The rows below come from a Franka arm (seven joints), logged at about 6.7 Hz.
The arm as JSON. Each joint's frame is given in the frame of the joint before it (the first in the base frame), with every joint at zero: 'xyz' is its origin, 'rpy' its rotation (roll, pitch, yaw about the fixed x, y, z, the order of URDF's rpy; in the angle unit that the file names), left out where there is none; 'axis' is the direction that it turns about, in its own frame. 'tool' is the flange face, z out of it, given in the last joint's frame.
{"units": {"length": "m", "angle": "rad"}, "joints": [
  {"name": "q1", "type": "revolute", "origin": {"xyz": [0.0, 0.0, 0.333]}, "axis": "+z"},
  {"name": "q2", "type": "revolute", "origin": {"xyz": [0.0, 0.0, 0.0]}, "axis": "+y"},
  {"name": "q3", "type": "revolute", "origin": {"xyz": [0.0, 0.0, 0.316]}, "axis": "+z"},
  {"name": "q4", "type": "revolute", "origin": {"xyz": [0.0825, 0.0, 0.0]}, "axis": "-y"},
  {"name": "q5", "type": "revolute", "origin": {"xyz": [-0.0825, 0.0, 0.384]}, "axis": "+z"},
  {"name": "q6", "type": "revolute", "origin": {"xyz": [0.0, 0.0, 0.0]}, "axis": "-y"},
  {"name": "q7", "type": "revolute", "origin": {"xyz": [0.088, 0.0, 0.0]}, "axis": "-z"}
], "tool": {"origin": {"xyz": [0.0, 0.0, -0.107], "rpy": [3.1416, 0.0, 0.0]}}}
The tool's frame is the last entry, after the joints.
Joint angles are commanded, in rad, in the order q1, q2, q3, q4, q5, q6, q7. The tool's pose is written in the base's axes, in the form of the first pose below.
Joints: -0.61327 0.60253 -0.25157 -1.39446 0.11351 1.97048 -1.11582
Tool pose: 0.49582, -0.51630, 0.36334, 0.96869, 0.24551, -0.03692, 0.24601, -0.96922, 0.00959
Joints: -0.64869 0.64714 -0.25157 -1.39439 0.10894 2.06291 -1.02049
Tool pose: 0.48404, -0.54162, 0.34009, 0.99230, 0.12168, -0.02318, 0.12292, -0.99042, 0.06289
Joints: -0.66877 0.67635 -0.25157 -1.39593 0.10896 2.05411 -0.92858
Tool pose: 0.47209, -0.55027, 0.31778, 0.99888, 0.01029, -0.04624, 0.01206, -0.99920, 0.03819
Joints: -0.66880 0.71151 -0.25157 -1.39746 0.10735 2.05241 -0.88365
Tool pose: 0.47081, -0.54940, 0.29195, 0.99657, -0.03281, -0.07595, -0.03154, -0.99934, 0.01776
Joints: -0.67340 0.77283 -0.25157 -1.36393 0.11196 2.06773 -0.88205
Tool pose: 0.47406, -0.55493, 0.26450, 0.99537, -0.03427, -0.08981, -0.03305, -0.99934, 0.01504
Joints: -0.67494 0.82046 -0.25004 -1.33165 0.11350 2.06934 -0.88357
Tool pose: 0.47827, -0.55709, 0.24456, 0.99425, -0.02759, -0.10349, -0.02679, -0.99960, 0.00912
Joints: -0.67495 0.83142 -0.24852 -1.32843 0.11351 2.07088 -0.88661
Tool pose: 0.47896, -0.55645, 0.23804, 0.99386, -0.02239, -0.10839, -0.02200, -0.99975, 0.00477
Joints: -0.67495 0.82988 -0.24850 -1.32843 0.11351 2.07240 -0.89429
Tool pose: 0.47919, -0.55666, 0.23927, 0.99423, -0.01480, -0.10626, -0.01423, -0.99988, 0.00605
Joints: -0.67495 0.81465 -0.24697 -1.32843 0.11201 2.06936 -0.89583
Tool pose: 0.48060, -0.55672, 0.24989, 0.99525, -0.01240, -0.09655, -0.01122, -0.99986, 0.01276
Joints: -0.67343 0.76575 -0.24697 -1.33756 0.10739 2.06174 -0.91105
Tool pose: 0.48132, -0.55644, 0.28054, 0.99736, 0.00276, -0.07255, 0.00506, -0.99949, 0.03150
